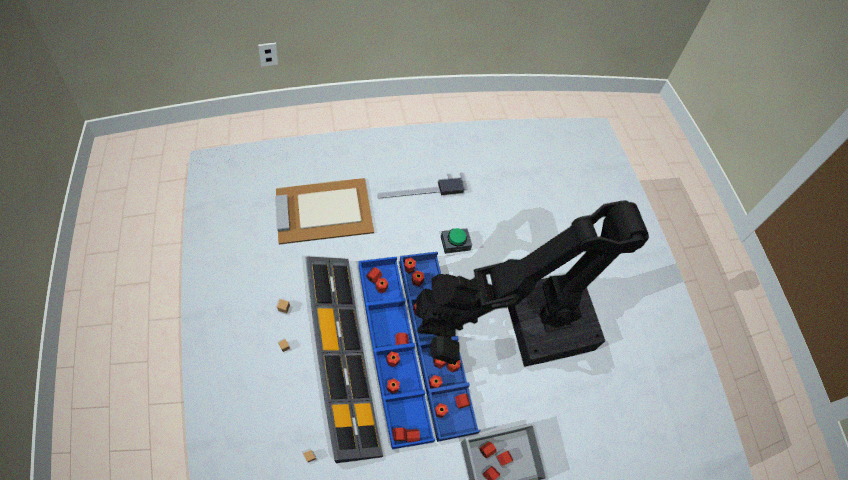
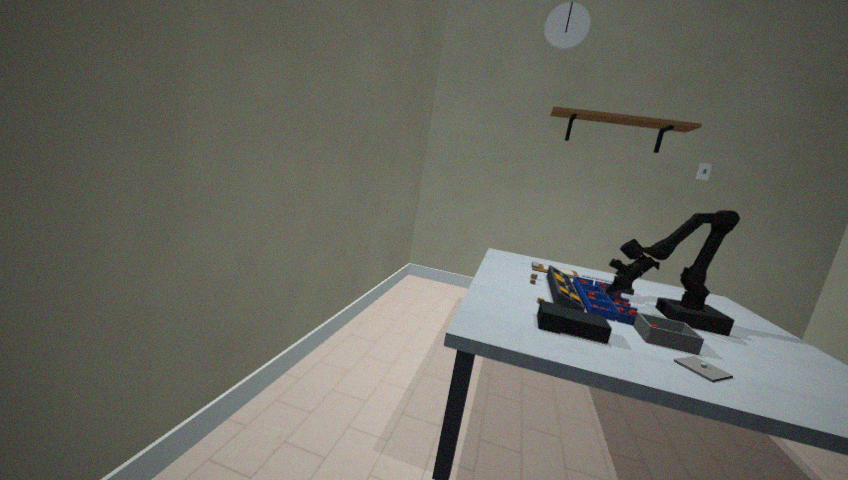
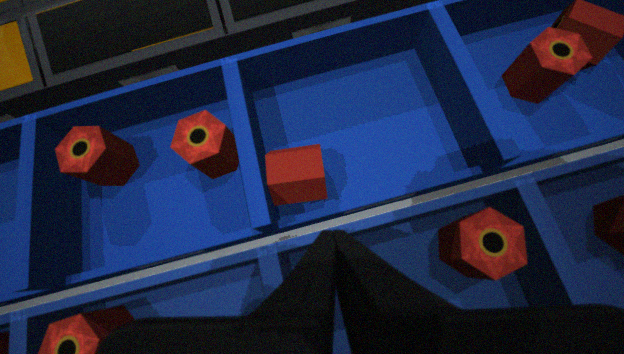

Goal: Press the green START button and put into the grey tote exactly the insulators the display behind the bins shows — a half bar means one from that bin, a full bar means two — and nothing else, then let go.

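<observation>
The green button (image 1: 457, 236) stands right of the clipboard side. The display (image 1: 343, 355) (image 3: 221, 17) shows one full amber bar (image 1: 327, 328) in its second row and two half bars (image 1: 341, 415) (image 1: 363, 413) in its last row. Blue bins (image 1: 383, 321) (image 3: 350, 115) form two rows and hold red insulators. One insulator (image 1: 401, 338) (image 3: 296, 175) lies on its side in a far-row bin. The grey tote (image 1: 537, 453) (image 2: 666, 340) holds three insulators (image 1: 487, 449) (image 1: 504, 457) (image 1: 490, 473). My gripper (image 3: 332, 241) (image 2: 611, 290) is shut and empty, above the near row; the arm hides some bins.
A clipboard (image 1: 366, 205) and caliper (image 1: 451, 186) lie beyond the bins. Small wooden cubes (image 1: 283, 305) (image 1: 283, 344) (image 1: 308, 455) lie behind the display. A black box (image 2: 574, 322) stands at its end. A flat plate (image 2: 702, 369) with a knob lies near the tote.
</observation>
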